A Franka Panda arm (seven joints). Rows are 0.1 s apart.
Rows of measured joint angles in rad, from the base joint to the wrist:
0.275, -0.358, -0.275, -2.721, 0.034, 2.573, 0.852
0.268, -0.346, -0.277, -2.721, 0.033, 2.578, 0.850
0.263, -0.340, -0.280, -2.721, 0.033, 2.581, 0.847
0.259, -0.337, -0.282, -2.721, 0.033, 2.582, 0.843
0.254, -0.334, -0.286, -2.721, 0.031, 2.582, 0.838
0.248, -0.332, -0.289, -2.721, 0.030, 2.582, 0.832
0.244, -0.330, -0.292, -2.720, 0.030, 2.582, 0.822
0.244, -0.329, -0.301, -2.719, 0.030, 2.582, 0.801
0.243, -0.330, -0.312, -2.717, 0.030, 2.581, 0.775
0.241, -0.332, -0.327, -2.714, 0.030, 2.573, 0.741
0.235, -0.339, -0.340, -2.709, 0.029, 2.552, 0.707
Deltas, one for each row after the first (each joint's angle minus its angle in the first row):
-0.007, 0.012, -0.002, 0.000, -0.001, 0.005, -0.002
-0.012, 0.018, -0.005, 0.000, -0.001, 0.008, -0.005
-0.016, 0.021, -0.007, 0.000, -0.001, 0.009, -0.009
-0.021, 0.024, -0.011, 0.000, -0.003, 0.009, -0.014
-0.027, 0.026, -0.014, 0.000, -0.004, 0.009, -0.020
-0.031, 0.028, -0.017, 0.001, -0.004, 0.009, -0.030
-0.031, 0.029, -0.026, 0.002, -0.004, 0.009, -0.051
-0.032, 0.028, -0.037, 0.004, -0.004, 0.008, -0.077
-0.034, 0.026, -0.052, 0.007, -0.004, 0.000, -0.111
-0.040, 0.019, -0.065, 0.012, -0.005, -0.021, -0.145

